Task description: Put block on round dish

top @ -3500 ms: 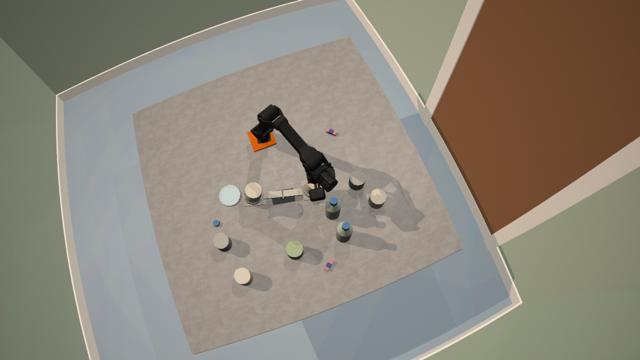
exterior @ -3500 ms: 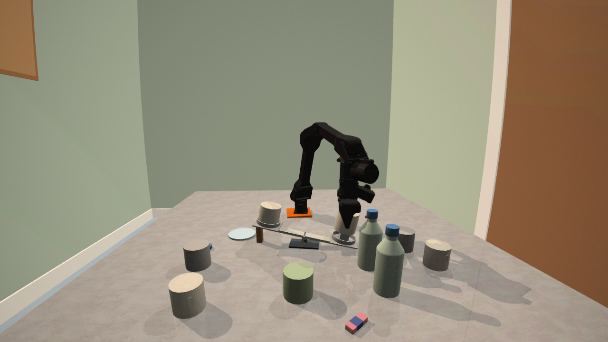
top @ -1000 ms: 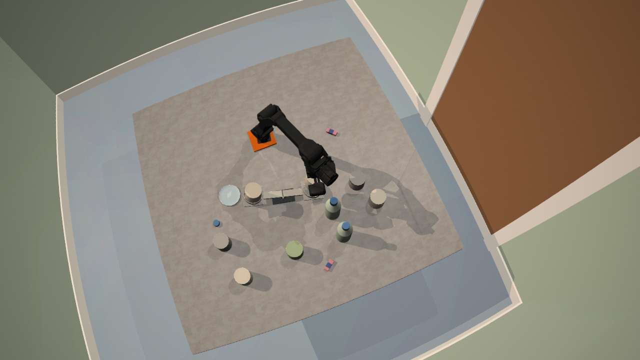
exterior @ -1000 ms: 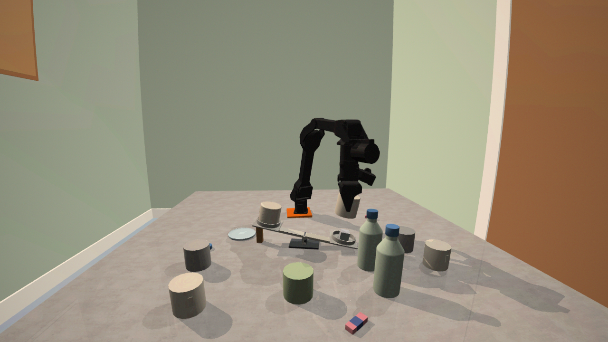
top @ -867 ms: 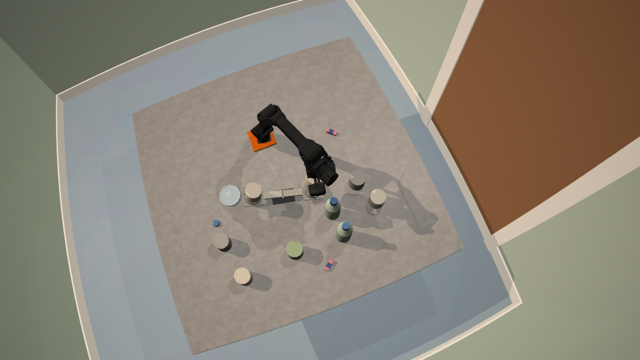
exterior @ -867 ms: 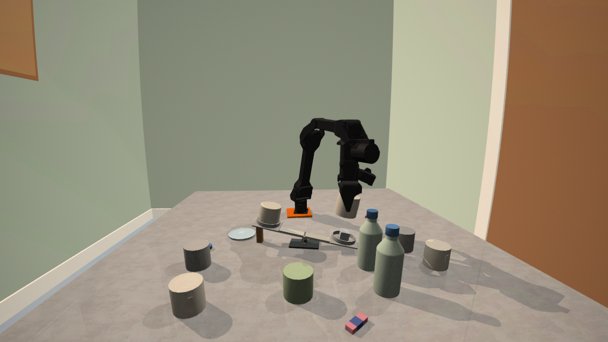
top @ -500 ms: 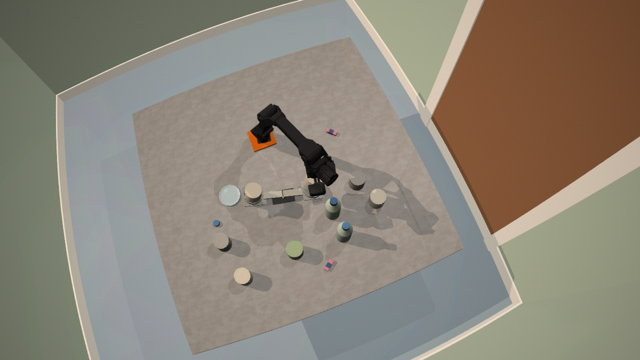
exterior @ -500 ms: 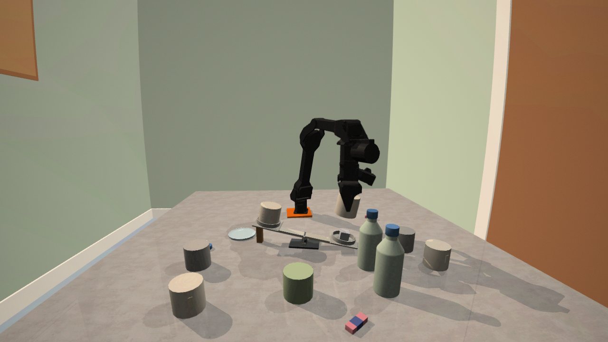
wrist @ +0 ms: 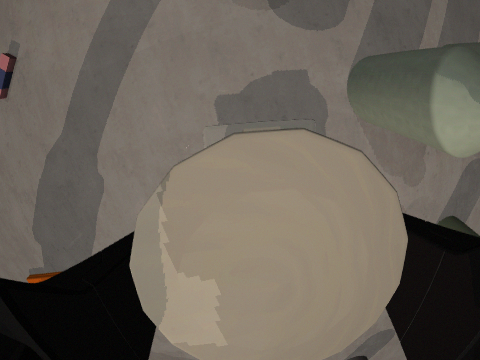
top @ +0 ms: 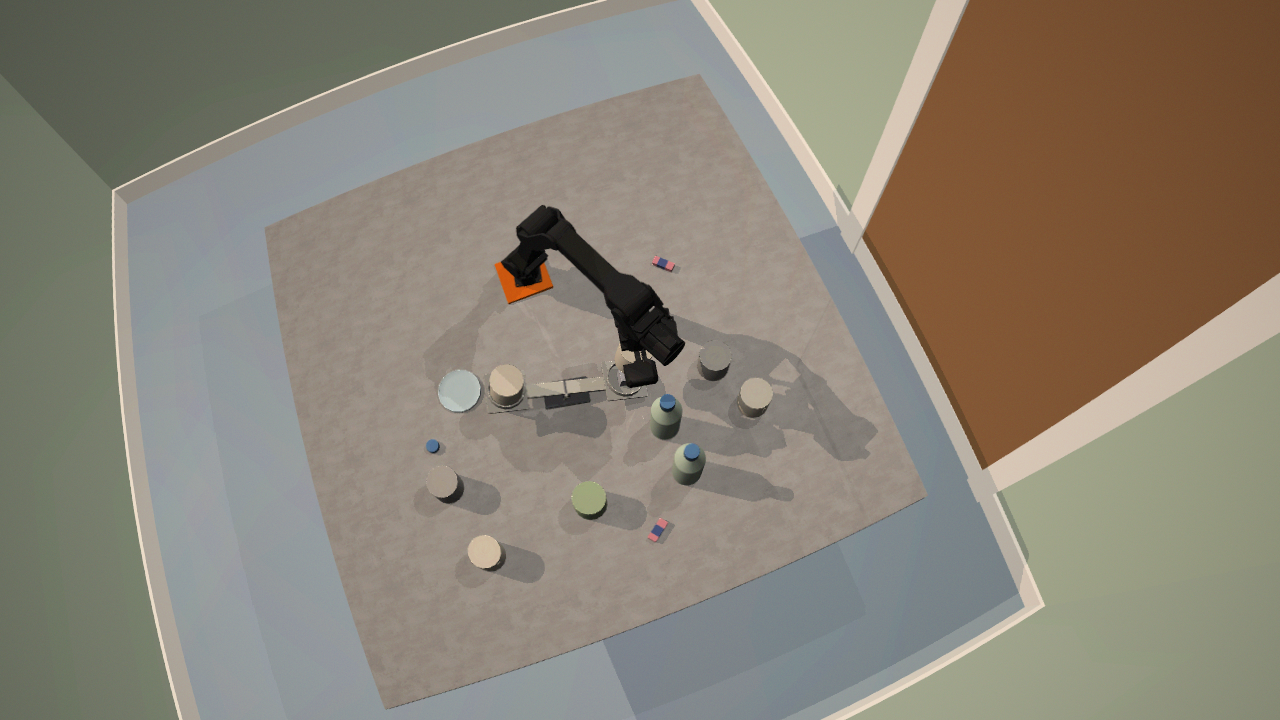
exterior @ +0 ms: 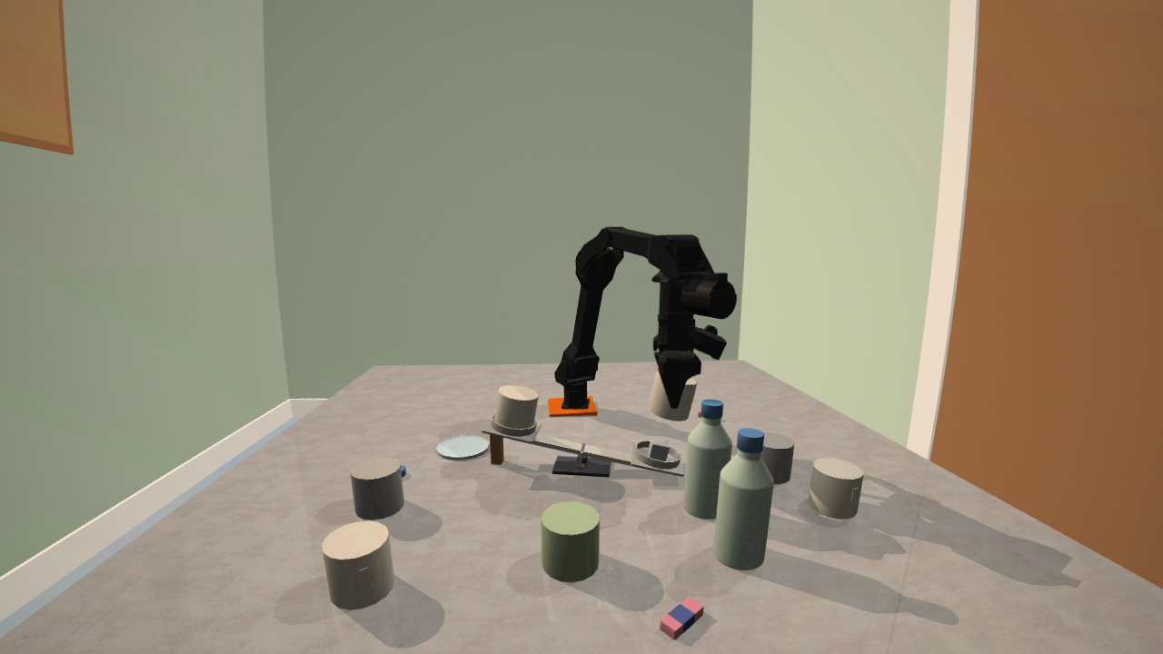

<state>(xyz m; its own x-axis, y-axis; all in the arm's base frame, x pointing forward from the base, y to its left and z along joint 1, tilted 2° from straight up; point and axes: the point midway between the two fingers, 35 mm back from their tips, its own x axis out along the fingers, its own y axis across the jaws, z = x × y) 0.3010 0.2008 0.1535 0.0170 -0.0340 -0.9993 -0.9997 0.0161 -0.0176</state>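
Right now my gripper tip is 10 mm short of the grey block, 20 mm to the left of it and 90 mm above it. The rest, counted from my gripper tip: green cylinder (240 mm ahead, 150 mm to the right, 90 mm below); then pale round dish (40 mm behind, 390 mm to the right, 130 mm below); then blue cap (70 mm ahead, 470 mm to the right, 120 mm below).
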